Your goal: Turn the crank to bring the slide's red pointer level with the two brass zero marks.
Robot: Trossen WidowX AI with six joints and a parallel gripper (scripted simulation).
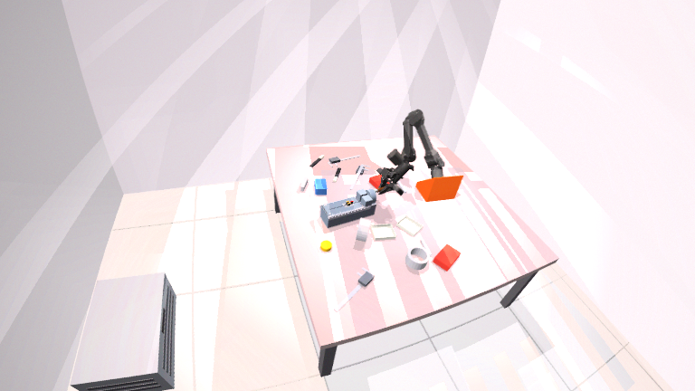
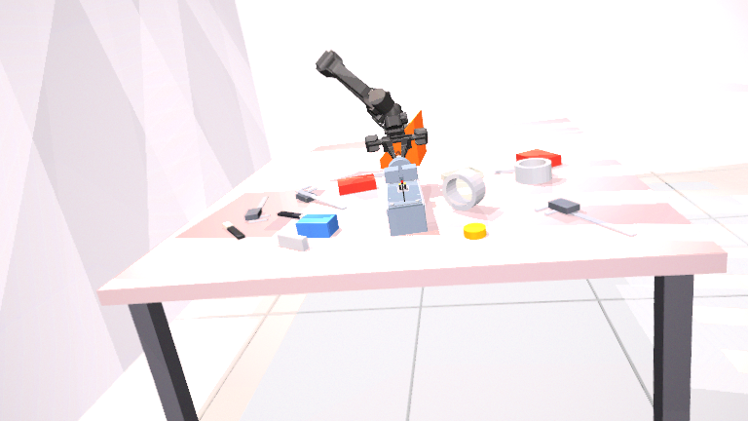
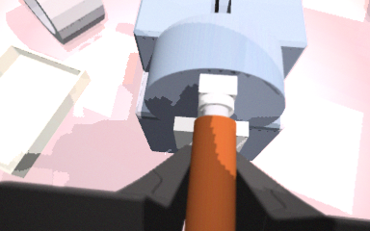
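My gripper tip is 14 cm short of the red pointer, 2 cm to the right of it and 1 cm above it. From my gripper tip the other things lie so: orange handle: 2 cm behind, 2 cm above; yellow disc: 32 cm ahead, 20 cm to the left, 9 cm below; blue block: 23 cm ahead, 20 cm to the right, 8 cm below.
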